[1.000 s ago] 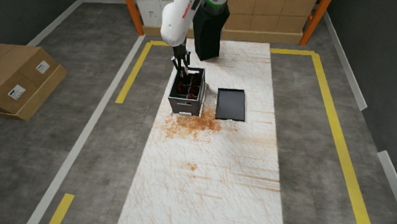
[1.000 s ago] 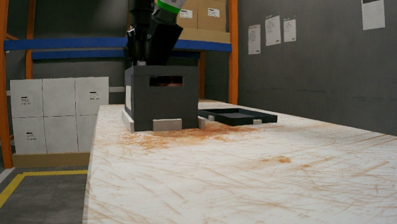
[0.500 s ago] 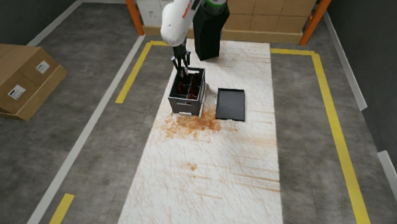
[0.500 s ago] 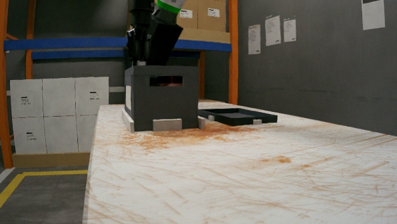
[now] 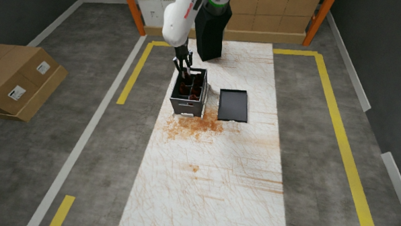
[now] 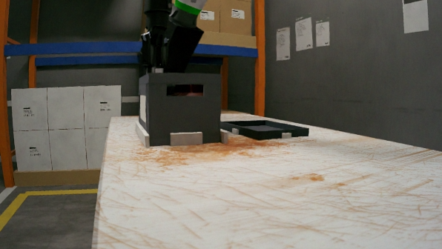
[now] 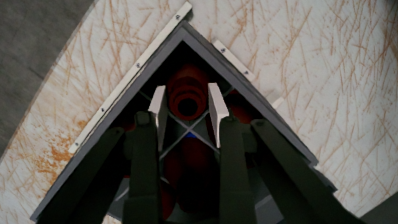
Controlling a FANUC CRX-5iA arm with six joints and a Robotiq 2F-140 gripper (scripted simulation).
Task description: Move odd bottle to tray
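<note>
My hand is 90 mm above the grey crate, 80 mm short of it and 50 mm to the right of it. The rest, counted from my hand: dark tray (340 mm to the left, 160 mm below, 70 mm ahead).
</note>
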